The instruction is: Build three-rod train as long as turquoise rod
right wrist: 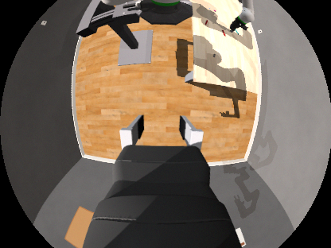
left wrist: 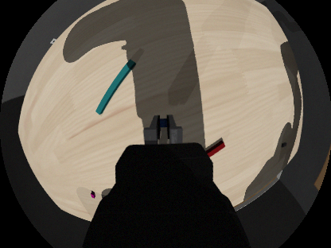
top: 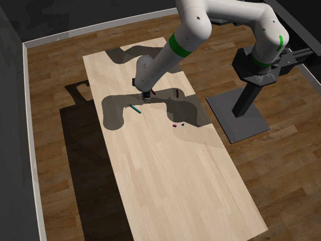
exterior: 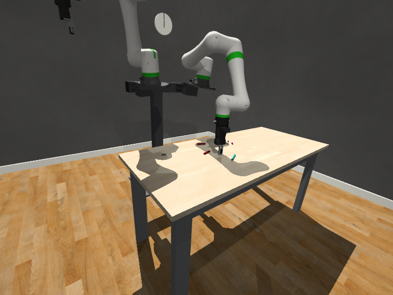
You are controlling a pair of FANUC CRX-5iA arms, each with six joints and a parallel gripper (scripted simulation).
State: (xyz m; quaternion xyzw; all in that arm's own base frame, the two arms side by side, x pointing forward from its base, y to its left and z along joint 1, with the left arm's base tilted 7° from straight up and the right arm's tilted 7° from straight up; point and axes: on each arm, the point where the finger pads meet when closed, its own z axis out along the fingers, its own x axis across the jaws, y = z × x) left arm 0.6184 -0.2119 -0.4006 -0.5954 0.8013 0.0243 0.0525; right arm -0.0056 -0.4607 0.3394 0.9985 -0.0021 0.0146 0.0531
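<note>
The magenta rod lies 260 mm to the left of my left hand, 140 mm behind it and 30 mm below it. The rest, counted from my left hand: turquoise rod (80 mm ahead, 60 mm to the left, 30 mm below); grey rod (350 mm to the right, 190 mm behind, 30 mm below).
</note>
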